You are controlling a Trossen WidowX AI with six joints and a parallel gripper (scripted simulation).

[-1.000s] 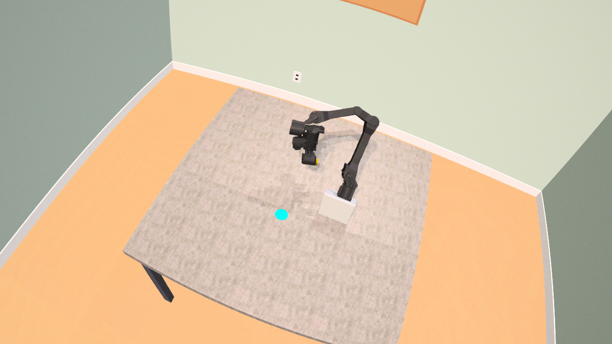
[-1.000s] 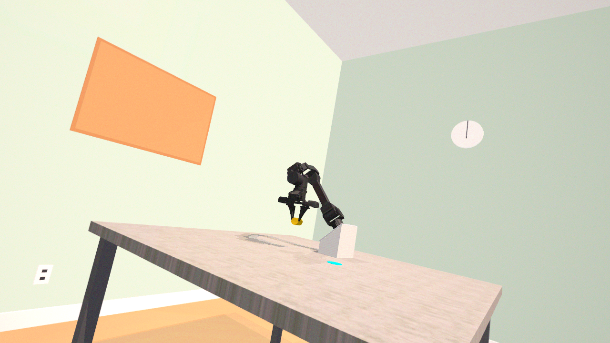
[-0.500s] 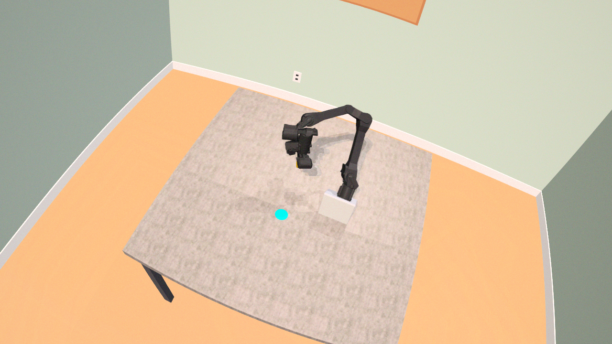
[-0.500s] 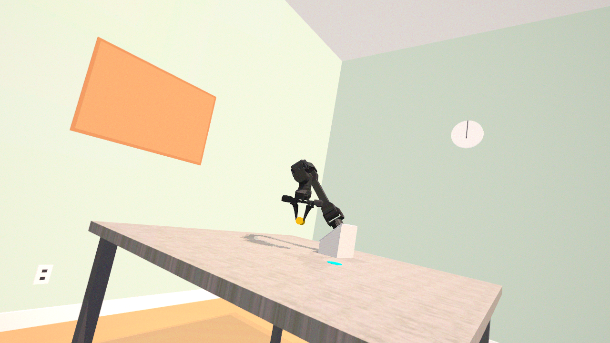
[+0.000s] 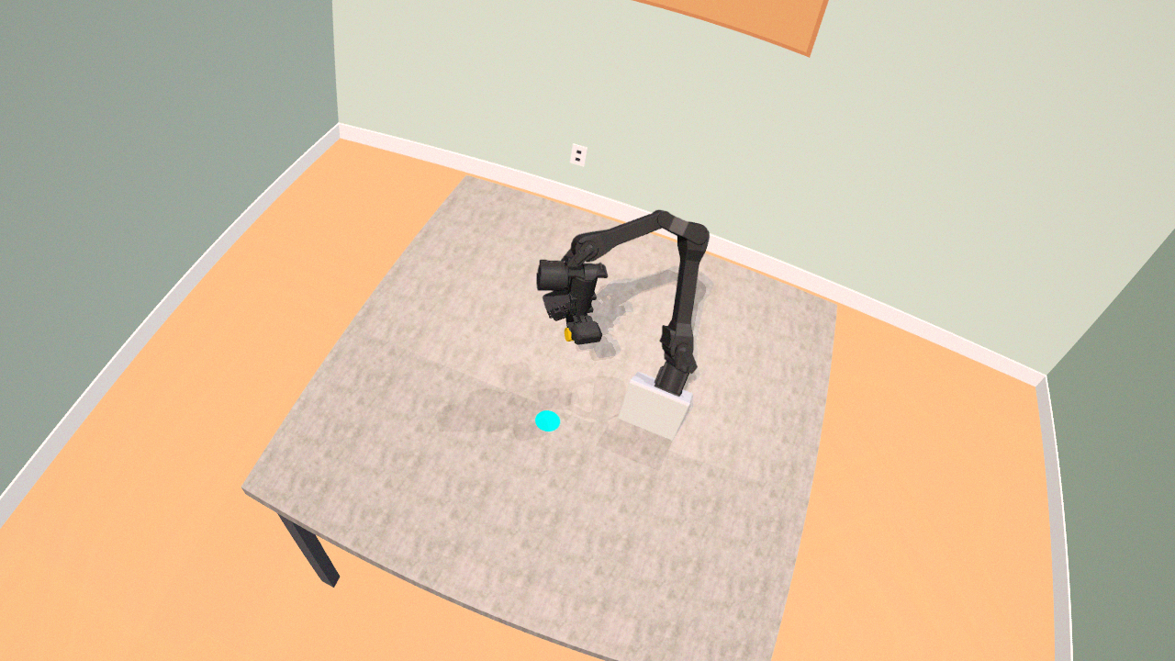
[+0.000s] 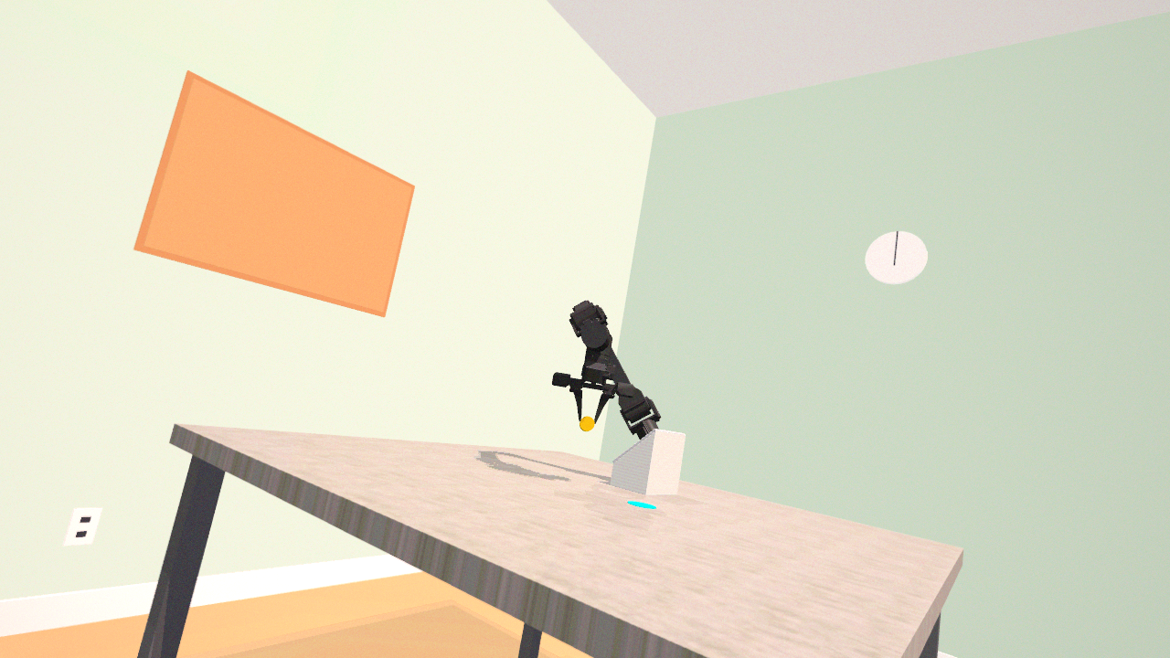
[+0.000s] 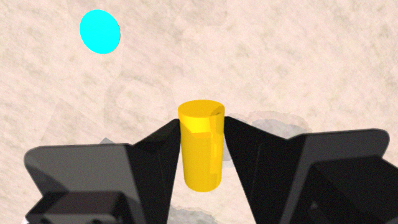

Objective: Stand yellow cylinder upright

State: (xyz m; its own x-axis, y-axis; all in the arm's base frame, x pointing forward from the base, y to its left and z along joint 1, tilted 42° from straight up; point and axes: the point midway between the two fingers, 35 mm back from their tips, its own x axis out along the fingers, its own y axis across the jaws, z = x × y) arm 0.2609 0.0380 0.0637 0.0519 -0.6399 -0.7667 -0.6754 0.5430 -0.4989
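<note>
My gripper tip is now 160 mm to the right of the cyan circle, 140 mm above it and 30 mm past it. From my gripper tip the other things lie so: yellow cylinder: 20 mm behind, 10 mm to the right.
</note>
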